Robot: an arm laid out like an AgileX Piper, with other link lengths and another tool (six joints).
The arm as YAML. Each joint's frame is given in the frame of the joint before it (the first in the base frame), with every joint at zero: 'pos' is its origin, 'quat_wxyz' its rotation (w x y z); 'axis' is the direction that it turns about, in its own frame. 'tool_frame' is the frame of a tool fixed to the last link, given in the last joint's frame.
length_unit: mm
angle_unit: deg
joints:
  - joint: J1
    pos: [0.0, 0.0, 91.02]
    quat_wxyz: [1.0, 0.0, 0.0, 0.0]
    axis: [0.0, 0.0, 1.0]
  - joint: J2
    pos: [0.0, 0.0, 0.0]
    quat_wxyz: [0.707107, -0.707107, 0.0, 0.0]
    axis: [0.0, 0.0, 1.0]
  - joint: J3
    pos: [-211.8, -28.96, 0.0]
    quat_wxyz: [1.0, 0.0, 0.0, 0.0]
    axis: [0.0, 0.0, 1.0]
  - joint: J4
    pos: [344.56, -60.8, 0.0]
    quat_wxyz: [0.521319, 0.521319, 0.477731, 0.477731]
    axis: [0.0, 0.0, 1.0]
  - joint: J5
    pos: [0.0, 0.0, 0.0]
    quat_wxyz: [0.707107, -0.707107, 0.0, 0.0]
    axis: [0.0, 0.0, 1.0]
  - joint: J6
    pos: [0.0, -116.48, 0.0]
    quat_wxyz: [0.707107, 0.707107, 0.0, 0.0]
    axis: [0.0, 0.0, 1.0]
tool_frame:
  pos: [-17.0, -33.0, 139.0]
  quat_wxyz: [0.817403, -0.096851, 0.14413, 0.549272]
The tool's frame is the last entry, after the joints.
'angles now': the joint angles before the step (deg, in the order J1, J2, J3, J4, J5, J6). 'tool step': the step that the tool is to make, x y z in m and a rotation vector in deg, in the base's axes. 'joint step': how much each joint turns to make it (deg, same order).
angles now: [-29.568 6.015 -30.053 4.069 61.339 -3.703]
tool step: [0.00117 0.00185 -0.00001 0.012 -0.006 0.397]
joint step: [0.407 -0.001 0.001 -0.002 -0.001 0.017]
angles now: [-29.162 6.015 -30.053 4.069 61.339 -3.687]
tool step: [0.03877 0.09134 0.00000 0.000 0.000 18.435]
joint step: [18.437 0.001 0.000 -0.002 -0.001 0.002]
